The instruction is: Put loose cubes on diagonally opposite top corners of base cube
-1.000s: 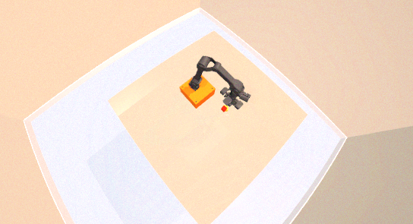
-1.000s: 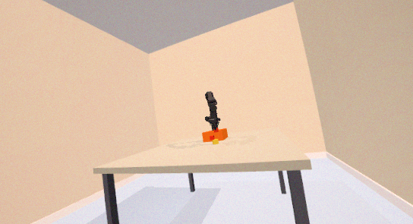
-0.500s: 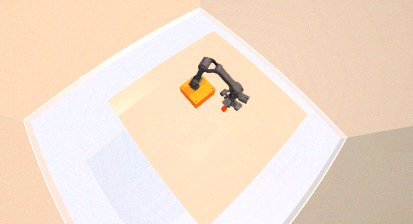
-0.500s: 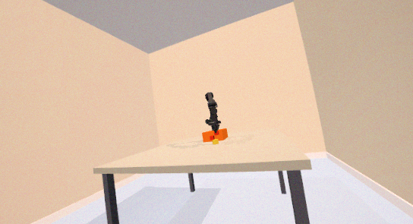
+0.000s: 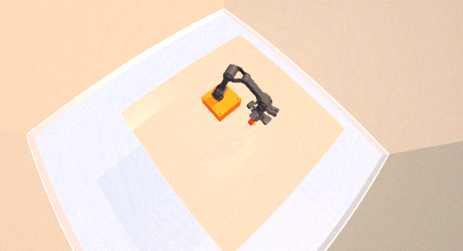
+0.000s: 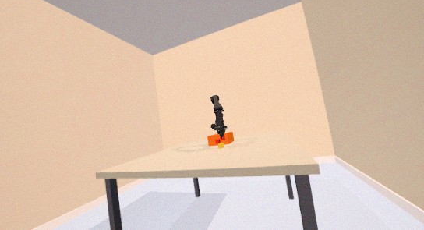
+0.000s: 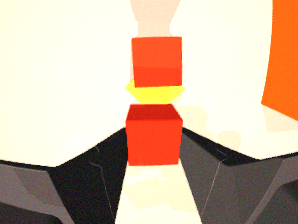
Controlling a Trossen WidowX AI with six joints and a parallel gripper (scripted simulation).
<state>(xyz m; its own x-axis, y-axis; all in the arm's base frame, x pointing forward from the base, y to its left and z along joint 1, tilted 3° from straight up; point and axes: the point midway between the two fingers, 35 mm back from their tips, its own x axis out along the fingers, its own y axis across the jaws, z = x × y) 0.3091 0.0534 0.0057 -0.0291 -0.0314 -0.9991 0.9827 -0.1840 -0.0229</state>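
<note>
My gripper tip is 10 mm past the yellow cube, 20 mm to the left of it and 60 mm above it.
</note>
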